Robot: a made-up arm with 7 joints.
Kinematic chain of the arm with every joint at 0, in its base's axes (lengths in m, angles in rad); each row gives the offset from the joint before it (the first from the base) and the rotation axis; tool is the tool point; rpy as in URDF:
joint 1: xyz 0 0 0.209 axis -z
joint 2: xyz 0 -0.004 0.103 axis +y
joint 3: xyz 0 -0.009 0.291 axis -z
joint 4: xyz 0 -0.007 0.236 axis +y
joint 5: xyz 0 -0.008 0.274 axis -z
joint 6: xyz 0 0 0.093 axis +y
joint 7: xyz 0 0 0.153 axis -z
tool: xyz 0 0 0 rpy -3.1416 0 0
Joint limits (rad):
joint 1: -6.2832..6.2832
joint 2: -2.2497..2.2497
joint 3: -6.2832..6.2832
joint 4: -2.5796..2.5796
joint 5: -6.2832..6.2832
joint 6: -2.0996..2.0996
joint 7: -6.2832..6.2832
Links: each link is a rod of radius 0.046 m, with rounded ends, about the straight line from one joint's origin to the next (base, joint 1, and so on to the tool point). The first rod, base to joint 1, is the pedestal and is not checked.
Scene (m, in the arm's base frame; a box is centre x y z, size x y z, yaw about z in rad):
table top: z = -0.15
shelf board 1: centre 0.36 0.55 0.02 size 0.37 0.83 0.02 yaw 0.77
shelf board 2: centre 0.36 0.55 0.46 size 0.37 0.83 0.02 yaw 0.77
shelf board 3: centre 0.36 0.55 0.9 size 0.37 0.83 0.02 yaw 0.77
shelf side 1: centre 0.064 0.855 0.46 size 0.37 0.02 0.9 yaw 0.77
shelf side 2: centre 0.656 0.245 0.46 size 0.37 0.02 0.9 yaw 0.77
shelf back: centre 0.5 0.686 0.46 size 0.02 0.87 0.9 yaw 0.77
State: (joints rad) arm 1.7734 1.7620 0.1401 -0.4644 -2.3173 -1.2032 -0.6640
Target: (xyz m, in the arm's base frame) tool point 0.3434 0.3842 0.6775
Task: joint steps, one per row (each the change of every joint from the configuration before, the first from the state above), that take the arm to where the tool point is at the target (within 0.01 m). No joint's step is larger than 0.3 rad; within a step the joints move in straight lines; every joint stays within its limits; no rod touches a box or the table.
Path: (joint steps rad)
1: 0.0509 -0.2092 0.0410 -0.2590 0.0465 0.0503 0.0000
2: 0.0510 -0.2091 0.0411 -0.2589 0.0466 0.0504 0.0000
3: 0.0509 -0.2092 0.0410 -0.2590 0.0465 0.0503 0.0000
4: 0.0509 -0.2092 0.0411 -0.2589 0.0465 0.0503 0.0000
5: 0.0510 -0.2091 0.0410 -0.2590 0.0465 0.0503 0.0000
6: 0.0509 -0.2092 0.0410 -0.2589 0.0466 0.0504 0.0000
7: 0.0510 -0.2092 0.0411 -0.2590 0.0465 0.0503 0.0000
8: 0.0051 -0.2016 0.0044 0.1821 -0.0369 0.0268 0.0000
9: 0.0052 -0.2016 0.0044 0.1821 -0.0369 0.0267 0.0000

